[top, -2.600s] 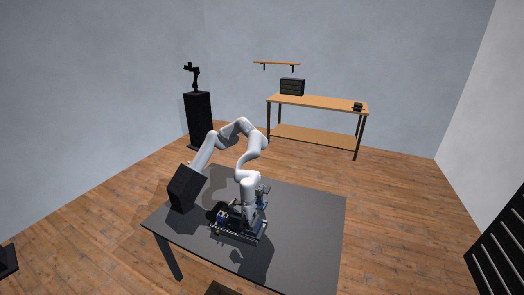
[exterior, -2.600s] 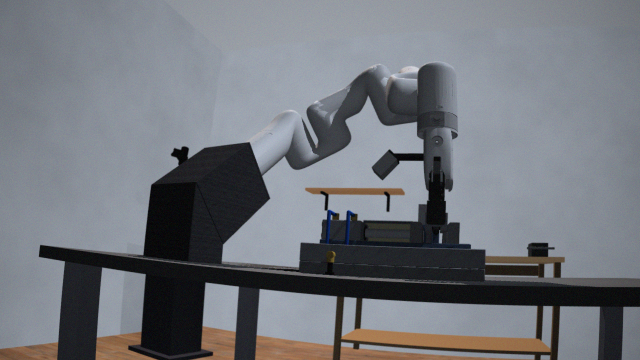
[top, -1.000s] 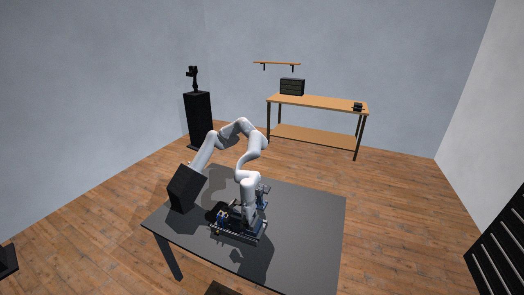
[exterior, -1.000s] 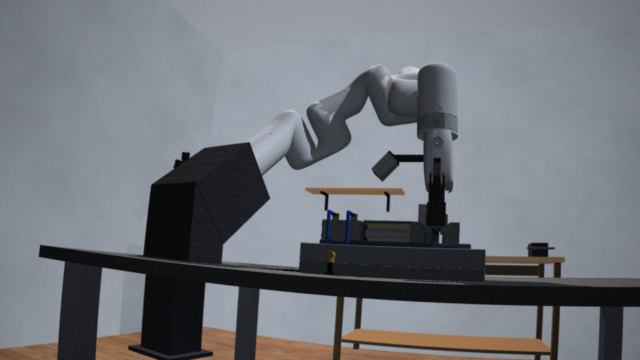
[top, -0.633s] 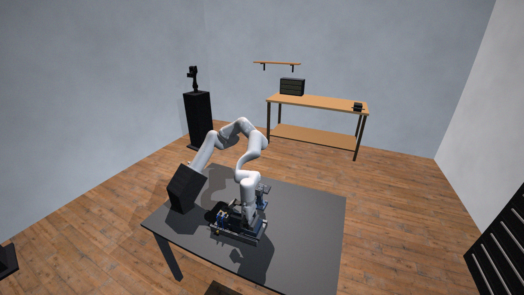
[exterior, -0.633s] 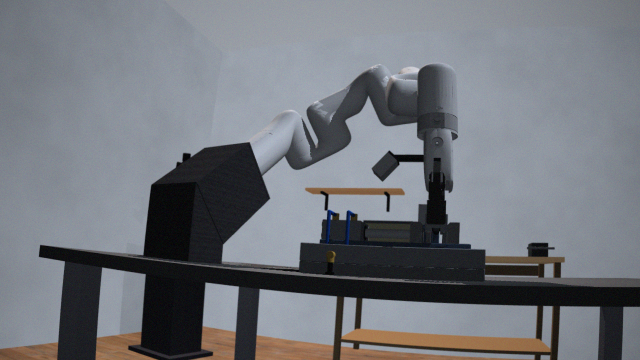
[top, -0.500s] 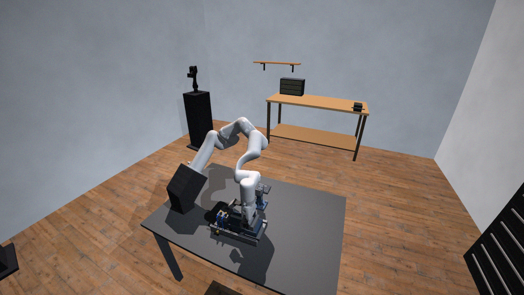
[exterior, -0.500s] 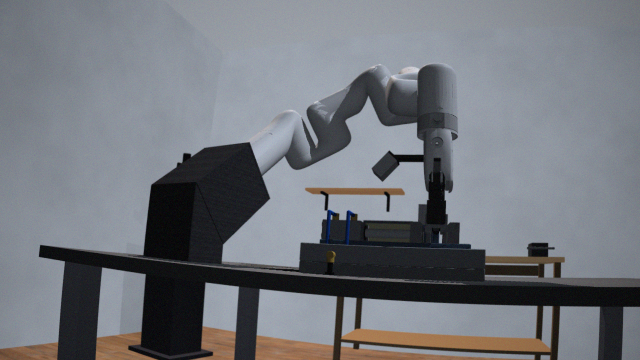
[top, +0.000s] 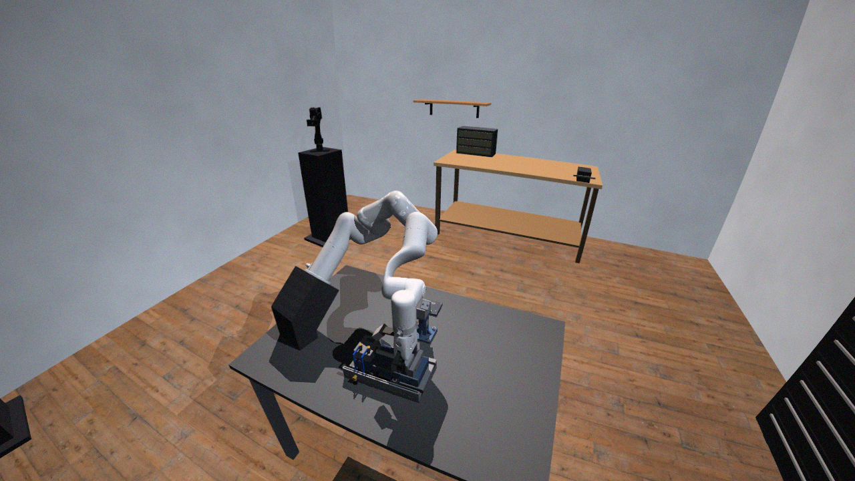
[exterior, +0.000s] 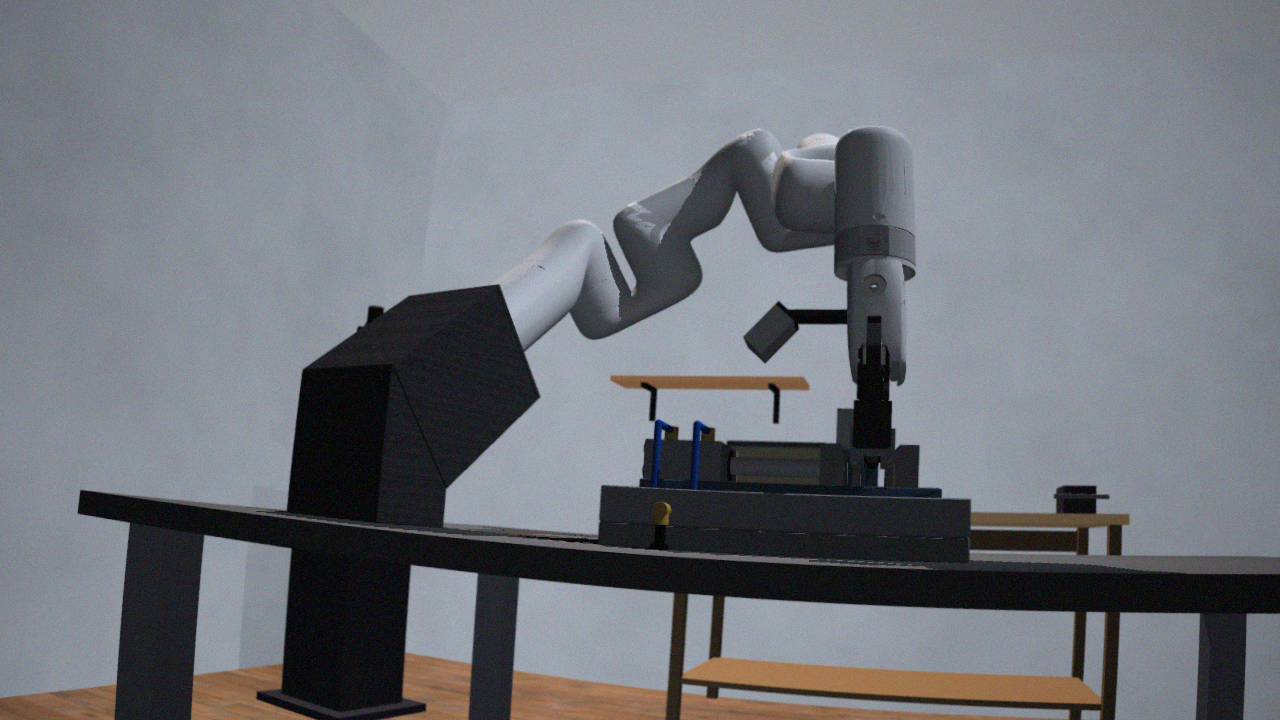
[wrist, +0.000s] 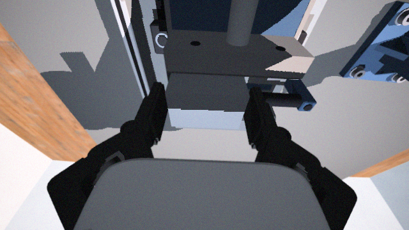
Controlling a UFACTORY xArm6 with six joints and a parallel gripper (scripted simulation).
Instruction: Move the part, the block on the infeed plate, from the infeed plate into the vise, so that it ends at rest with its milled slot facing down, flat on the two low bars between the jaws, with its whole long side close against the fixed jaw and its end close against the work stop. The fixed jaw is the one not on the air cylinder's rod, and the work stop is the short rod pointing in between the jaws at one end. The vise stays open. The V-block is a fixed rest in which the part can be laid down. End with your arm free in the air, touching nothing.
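Now: the part 20 mm below my hand. From my hand the other things lie so: moving jaw (40 mm behind, 10 mm to the left, 30 mm below); then work stop (10 mm behind, 60 mm to the left, 20 mm below); then fixed jaw (30 mm ahead, 30 mm to the left, 30 mm below).
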